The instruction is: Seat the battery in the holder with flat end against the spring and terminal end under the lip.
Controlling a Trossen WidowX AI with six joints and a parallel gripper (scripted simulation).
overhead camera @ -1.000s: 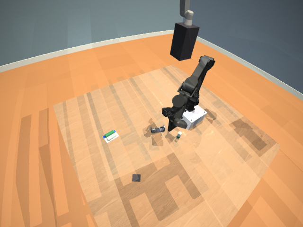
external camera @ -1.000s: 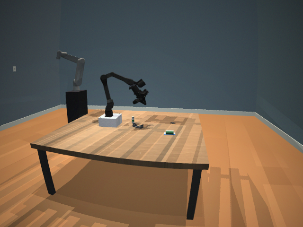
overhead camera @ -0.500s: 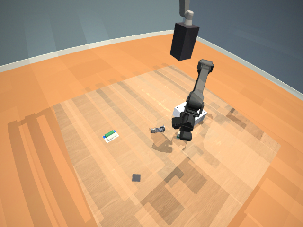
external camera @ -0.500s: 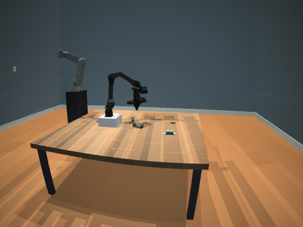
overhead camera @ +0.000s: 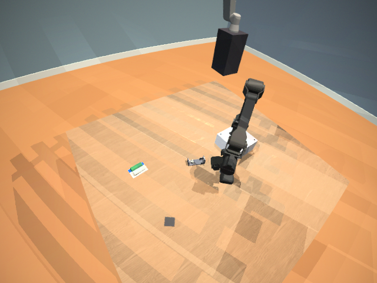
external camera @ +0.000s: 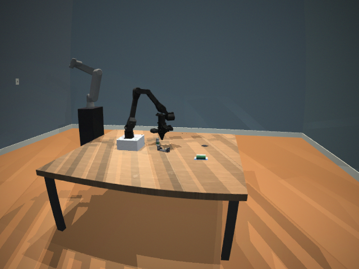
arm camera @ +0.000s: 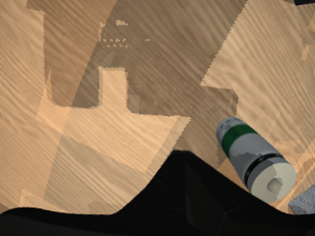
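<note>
The battery lies 30 mm behind my gripper tip, 30 mm to the right of it and 10 mm below it.
</note>
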